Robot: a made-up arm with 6 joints.
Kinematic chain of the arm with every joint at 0, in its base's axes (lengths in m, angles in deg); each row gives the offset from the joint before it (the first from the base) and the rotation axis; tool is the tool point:
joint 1: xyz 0 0 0.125 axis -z
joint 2: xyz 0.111 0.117 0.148 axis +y
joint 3: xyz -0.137 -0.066 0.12 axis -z
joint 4: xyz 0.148 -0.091 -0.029 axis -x
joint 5: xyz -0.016 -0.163 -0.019 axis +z
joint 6: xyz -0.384 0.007 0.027 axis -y
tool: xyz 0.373 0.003 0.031
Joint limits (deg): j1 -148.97..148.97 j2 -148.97..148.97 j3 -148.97..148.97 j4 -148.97..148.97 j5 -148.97..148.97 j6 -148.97..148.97
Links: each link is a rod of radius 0.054 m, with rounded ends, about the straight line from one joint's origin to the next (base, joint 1, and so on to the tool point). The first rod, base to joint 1, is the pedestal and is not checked.
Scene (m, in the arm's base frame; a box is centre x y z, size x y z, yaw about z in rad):
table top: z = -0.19
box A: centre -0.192 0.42 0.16 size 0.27 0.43 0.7 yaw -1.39
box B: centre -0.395 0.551 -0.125 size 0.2 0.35 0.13 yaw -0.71
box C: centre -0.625 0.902 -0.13 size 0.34 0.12 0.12 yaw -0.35
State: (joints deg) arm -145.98 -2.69 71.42 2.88 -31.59 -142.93
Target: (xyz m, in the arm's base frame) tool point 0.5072 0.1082 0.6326
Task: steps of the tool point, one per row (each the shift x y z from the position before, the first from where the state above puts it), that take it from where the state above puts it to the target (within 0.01 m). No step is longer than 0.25 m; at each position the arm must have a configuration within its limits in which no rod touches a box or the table.
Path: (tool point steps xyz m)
1: -0.0943 0.0600 0.0459
2: -0.0497 0.0426 0.0952
3: 0.0106 0.0171 0.1157
4: 0.0733 -0.0088 0.1023
5: 0.0070 0.1667 0.1339
6: 0.0715 0.1796 0.0859
7: 0.1391 0.1490 0.0369
8: 0.1883 0.0784 -0.0051
9: 0.2024 -0.0178 -0.0343
10: 0.1724 -0.1179 -0.0482

